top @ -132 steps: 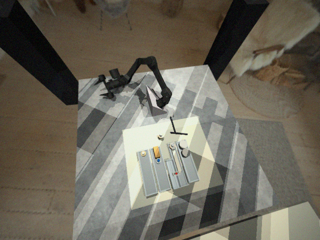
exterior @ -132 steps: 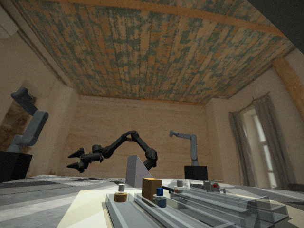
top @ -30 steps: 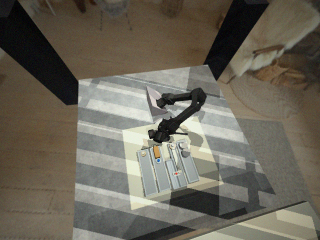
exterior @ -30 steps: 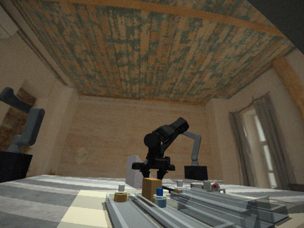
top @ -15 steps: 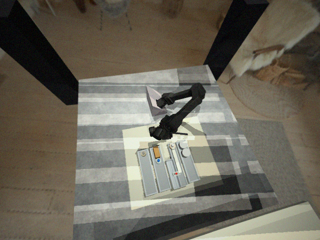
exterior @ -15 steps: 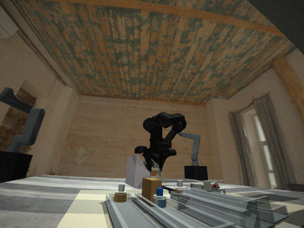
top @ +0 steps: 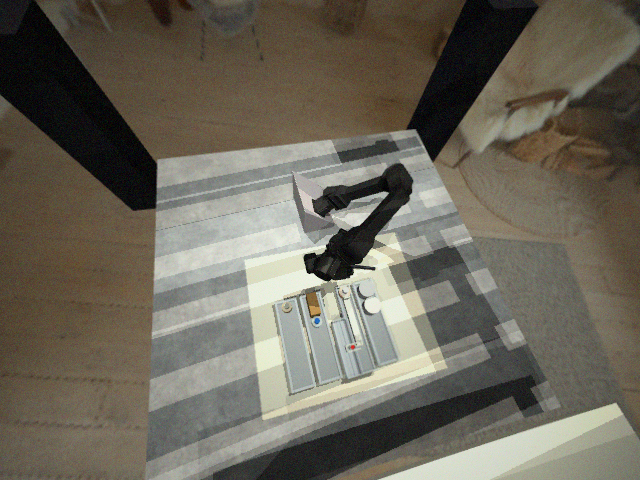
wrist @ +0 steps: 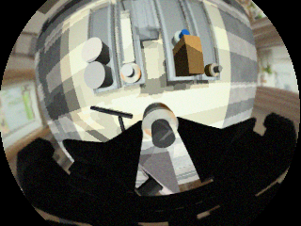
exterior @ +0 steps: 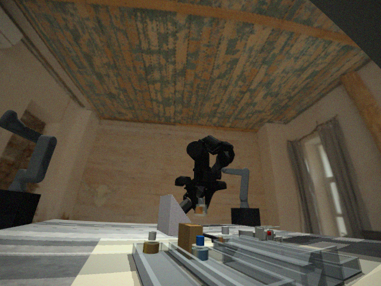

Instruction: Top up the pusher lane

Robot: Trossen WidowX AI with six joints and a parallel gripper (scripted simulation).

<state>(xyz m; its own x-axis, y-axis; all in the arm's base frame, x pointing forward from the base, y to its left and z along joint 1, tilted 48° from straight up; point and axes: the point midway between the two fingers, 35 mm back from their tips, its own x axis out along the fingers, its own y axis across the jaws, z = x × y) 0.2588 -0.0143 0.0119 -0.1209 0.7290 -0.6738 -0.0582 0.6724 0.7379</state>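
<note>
The brown box is 11 cm ahead of my gripper tip, 8 cm to the right of it and 8 cm below it. Also, from my gripper tip: blue-capped jar (16 cm ahead, 8 cm below, 7 cm to the right); red mark (27 cm ahead, 4 cm below, 3 cm to the left); sprung lane (23 cm ahead, 9 cm below, 4 cm to the left).
</note>
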